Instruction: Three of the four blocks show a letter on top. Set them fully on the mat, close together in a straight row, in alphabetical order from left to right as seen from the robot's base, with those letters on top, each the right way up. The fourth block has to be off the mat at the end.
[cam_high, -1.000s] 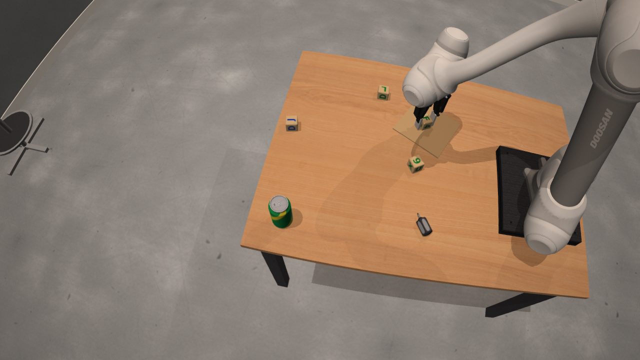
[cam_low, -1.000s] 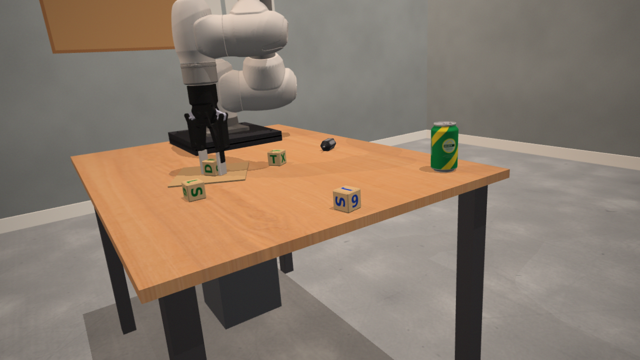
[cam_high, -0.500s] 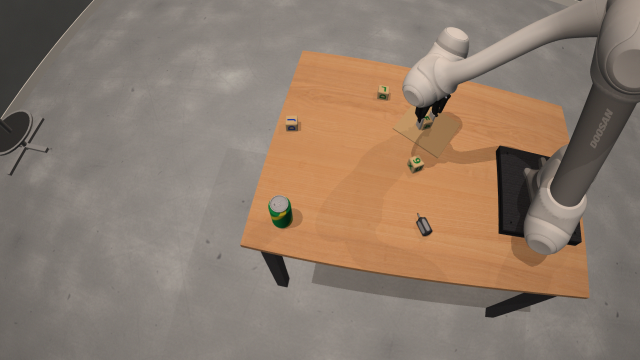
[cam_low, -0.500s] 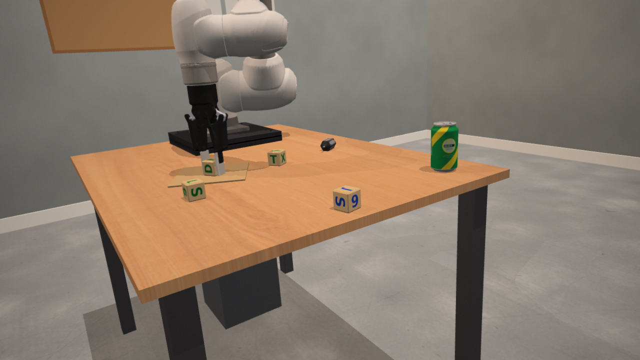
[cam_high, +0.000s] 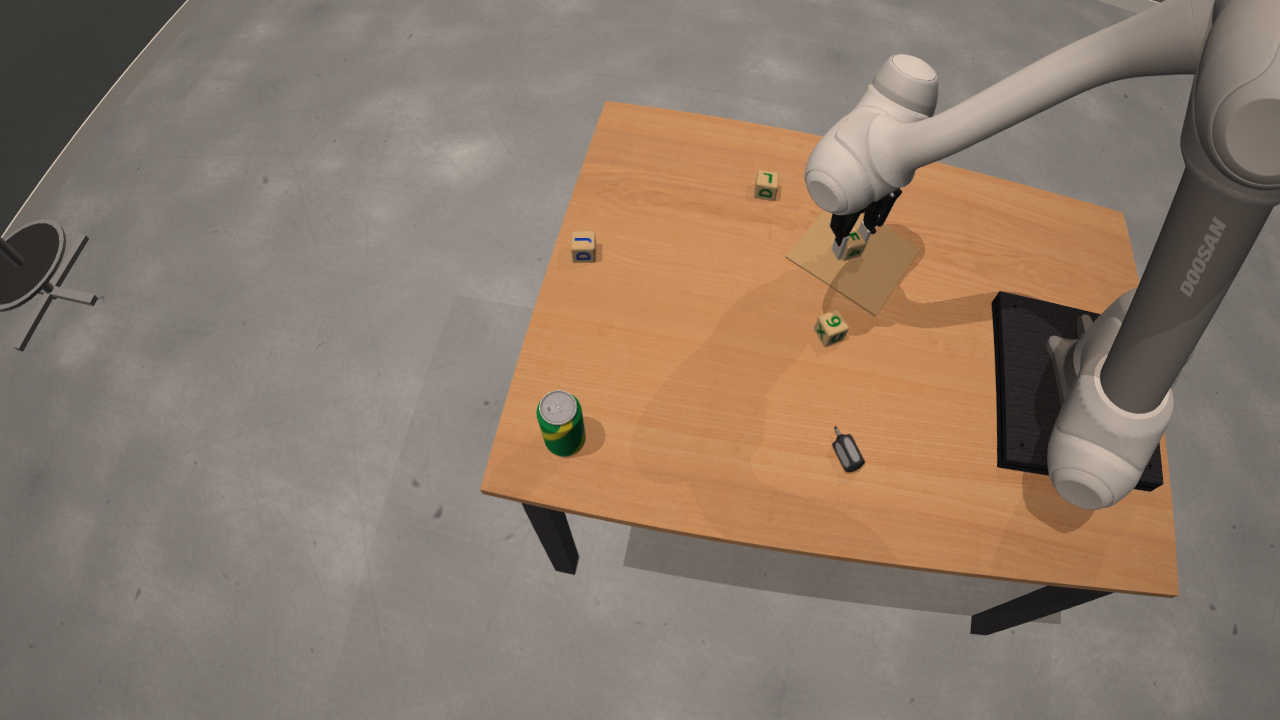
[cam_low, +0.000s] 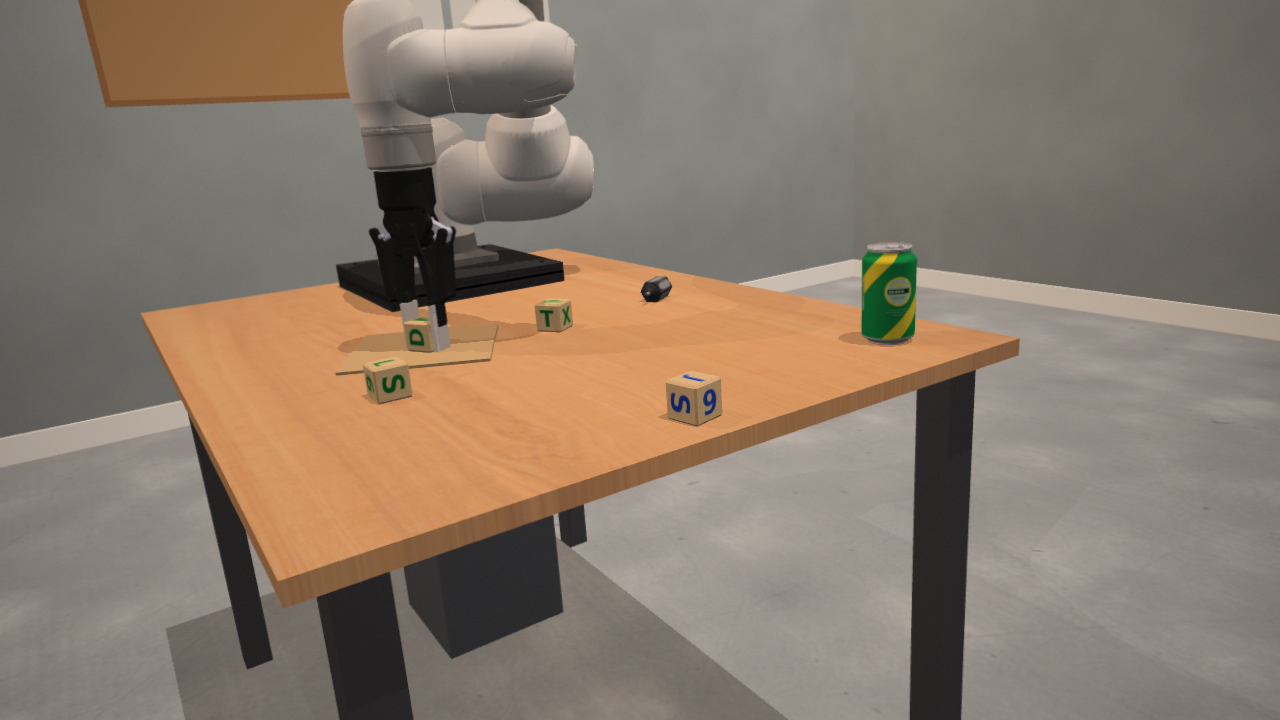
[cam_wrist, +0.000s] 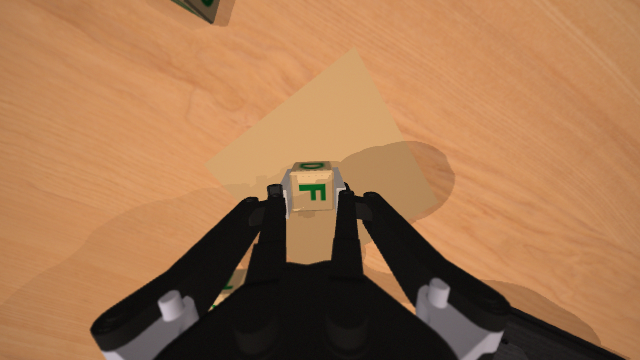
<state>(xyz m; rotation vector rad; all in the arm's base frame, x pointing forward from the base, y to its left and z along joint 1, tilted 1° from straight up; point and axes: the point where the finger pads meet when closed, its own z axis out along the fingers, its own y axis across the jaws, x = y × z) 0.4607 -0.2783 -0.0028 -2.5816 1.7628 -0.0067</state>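
Right now the tan mat is 30 mm below my hand and 20 mm behind it. The rest, counted from my hand: blue-lettered block (490 mm ahead, 40 mm to the left, 20 mm below); then soda can (490 mm ahead, 400 mm to the left, 30 mm above); then black tool (400 mm to the left, 40 mm ahead, 20 mm below).
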